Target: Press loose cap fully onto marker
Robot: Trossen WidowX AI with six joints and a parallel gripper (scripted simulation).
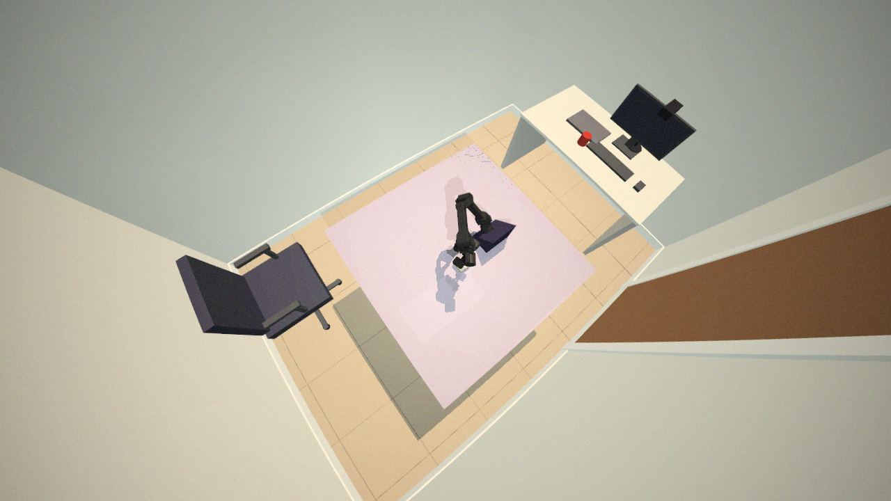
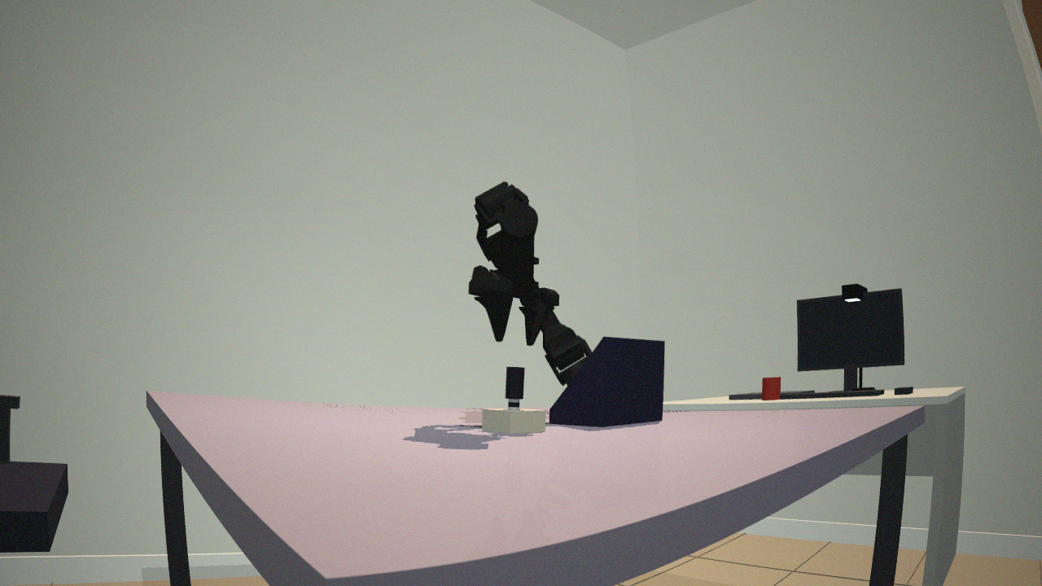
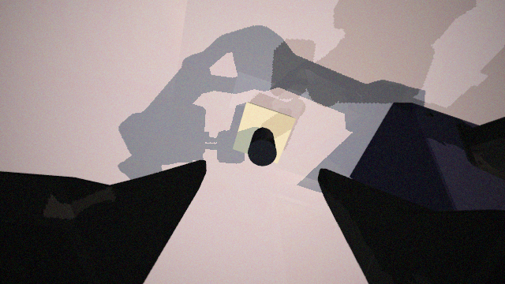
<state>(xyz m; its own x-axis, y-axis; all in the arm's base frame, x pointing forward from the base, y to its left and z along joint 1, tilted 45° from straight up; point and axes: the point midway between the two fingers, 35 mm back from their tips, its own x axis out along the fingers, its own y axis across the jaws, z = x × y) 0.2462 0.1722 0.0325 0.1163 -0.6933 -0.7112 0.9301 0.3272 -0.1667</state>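
Right now my gripper tip is 7 cm above the dark marker cap. The rest, counted from my gripper tip: marker (7 cm below); cream holder block (13 cm below).
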